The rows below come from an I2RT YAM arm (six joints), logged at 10 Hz.
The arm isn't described. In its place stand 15 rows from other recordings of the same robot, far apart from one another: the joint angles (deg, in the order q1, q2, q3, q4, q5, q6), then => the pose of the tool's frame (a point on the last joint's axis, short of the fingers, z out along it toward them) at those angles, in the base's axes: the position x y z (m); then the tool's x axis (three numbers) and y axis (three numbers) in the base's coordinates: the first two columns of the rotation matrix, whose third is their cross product.
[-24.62, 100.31, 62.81, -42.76, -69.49, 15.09] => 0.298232, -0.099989, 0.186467, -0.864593, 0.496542, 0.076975, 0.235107, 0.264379, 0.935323
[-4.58, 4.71, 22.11, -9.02, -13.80, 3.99] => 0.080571, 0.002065, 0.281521, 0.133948, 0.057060, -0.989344, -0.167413, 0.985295, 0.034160
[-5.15, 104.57, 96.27, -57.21, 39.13, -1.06] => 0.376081, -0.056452, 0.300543, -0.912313, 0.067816, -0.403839, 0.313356, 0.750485, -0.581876
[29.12, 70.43, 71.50, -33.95, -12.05, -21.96] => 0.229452, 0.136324, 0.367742, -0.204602, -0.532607, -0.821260, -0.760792, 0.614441, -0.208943
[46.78, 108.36, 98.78, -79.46, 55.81, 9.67] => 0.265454, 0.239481, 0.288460, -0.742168, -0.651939, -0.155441, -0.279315, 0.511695, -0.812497
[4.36, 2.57, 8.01, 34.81, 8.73, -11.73] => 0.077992, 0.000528, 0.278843, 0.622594, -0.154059, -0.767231, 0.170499, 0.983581, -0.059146
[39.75, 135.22, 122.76, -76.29, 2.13, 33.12] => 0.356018, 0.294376, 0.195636, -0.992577, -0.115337, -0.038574, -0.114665, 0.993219, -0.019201
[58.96, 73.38, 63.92, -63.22, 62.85, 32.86] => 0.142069, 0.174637, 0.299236, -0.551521, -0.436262, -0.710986, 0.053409, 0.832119, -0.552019
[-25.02, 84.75, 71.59, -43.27, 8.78, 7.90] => 0.277200, -0.135375, 0.288067, -0.679896, 0.467230, -0.565188, 0.593543, 0.803249, -0.049974
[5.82, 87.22, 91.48, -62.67, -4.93, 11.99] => 0.302525, 0.033912, 0.361977, -0.859232, 0.120464, -0.497202, 0.033412, 0.983020, 0.180430
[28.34, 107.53, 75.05, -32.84, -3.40, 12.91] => 0.337108, 0.184217, 0.184759, -0.890274, -0.226767, -0.394955, -0.304453, 0.941300, 0.145816
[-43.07, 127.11, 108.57, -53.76, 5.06, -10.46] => 0.336763, -0.319105, 0.198741, -0.811425, 0.510969, -0.283726, 0.561843, 0.815682, -0.137824
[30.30, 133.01, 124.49, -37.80, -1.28, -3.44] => 0.454567, 0.266549, 0.250330, -0.592225, -0.415548, -0.690355, -0.554256, 0.831961, -0.025314
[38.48, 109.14, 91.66, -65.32, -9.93, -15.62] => 0.287342, 0.236241, 0.238339, -0.578382, -0.798538, -0.166770, -0.815697, 0.563447, 0.131020
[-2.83, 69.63, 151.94, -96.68, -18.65, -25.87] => 0.006344, 0.011085, 0.585079, -0.108448, -0.408563, -0.906265, -0.344462, 0.870607, -0.351267
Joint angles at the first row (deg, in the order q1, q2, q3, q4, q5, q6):
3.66, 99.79, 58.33, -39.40, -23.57, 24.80
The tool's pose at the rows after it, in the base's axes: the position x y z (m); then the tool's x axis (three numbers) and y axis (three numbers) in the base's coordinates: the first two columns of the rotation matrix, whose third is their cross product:
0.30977, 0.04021, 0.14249, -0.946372, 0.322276, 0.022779, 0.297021, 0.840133, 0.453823
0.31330, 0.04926, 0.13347, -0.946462, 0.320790, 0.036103, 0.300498, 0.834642, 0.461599
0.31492, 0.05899, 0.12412, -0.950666, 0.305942, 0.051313, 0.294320, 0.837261, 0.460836
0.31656, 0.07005, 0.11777, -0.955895, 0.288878, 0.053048, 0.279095, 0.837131, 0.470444
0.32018, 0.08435, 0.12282, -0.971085, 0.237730, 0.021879, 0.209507, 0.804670, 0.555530
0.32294, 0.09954, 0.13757, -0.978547, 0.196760, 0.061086, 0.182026, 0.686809, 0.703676
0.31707, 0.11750, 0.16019, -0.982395, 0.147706, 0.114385, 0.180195, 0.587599, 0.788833
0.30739, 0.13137, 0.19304, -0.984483, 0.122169, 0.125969, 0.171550, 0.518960, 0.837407
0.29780, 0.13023, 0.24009, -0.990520, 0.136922, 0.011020, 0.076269, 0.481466, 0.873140
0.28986, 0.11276, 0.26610, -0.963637, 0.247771, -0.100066, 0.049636, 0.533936, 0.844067
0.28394, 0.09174, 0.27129, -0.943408, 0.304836, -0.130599, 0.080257, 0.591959, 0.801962
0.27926, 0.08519, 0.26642, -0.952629, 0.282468, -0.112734, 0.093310, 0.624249, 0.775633
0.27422, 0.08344, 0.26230, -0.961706, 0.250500, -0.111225, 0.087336, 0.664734, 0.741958
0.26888, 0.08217, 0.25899, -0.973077, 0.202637, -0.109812, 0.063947, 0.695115, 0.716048
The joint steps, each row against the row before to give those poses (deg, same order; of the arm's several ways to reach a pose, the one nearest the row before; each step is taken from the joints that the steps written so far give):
0.96, 1.99, 0.00, 3.15, -1.55, 1.24
1.53, 1.92, -0.01, 2.19, -0.51, 1.75
1.69, 1.90, 0.01, 1.50, -0.19, 0.94
1.85, 1.36, 0.00, 2.01, -0.44, 1.07
1.93, -0.33, 0.13, 3.65, -4.39, 0.07
1.53, -1.16, 0.76, 2.82, -10.60, 3.56
2.64, -2.97, 0.66, 0.31, -7.52, 4.98
2.51, -5.12, 0.65, 0.11, -3.57, 5.69
0.40, -7.45, 1.40, 0.02, 0.77, 1.92
-2.03, -5.75, 0.11, -1.68, 7.21, -0.09
-3.22, -2.49, 0.00, -5.18, 3.76, -3.12
-1.02, -0.02, 0.00, -4.59, 0.13, -3.61
0.00, 0.00, 0.00, -3.78, 1.31, -3.58
0.02, 0.00, 0.00, -3.61, 0.42, -4.11

